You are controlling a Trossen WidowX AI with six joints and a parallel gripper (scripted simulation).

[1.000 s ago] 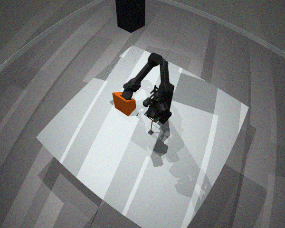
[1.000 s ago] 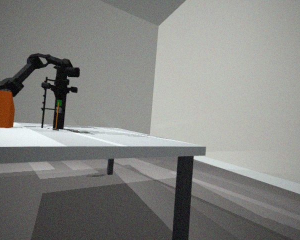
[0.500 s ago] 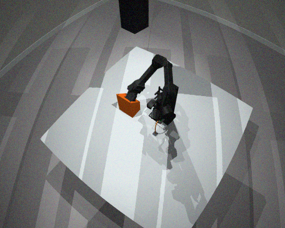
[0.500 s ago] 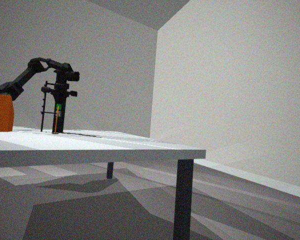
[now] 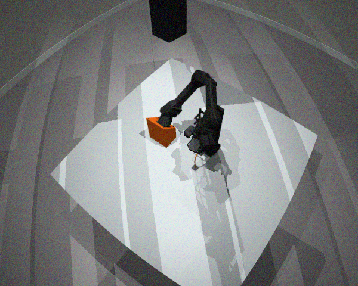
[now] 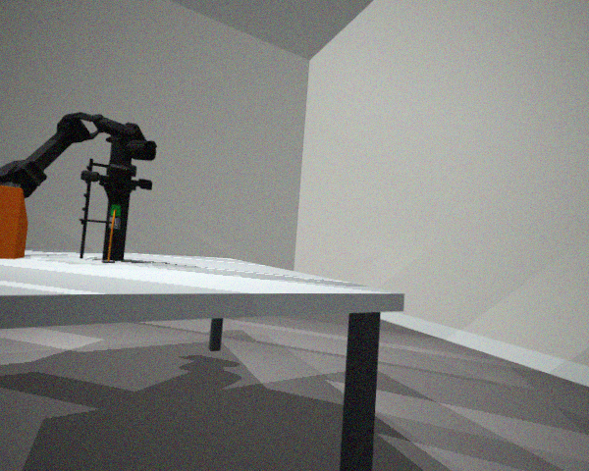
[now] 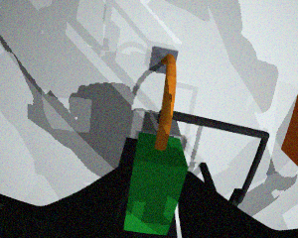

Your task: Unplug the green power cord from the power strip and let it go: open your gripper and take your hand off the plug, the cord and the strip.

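My gripper tip is now 1 cm past the green plug and 3 cm to the right of it.
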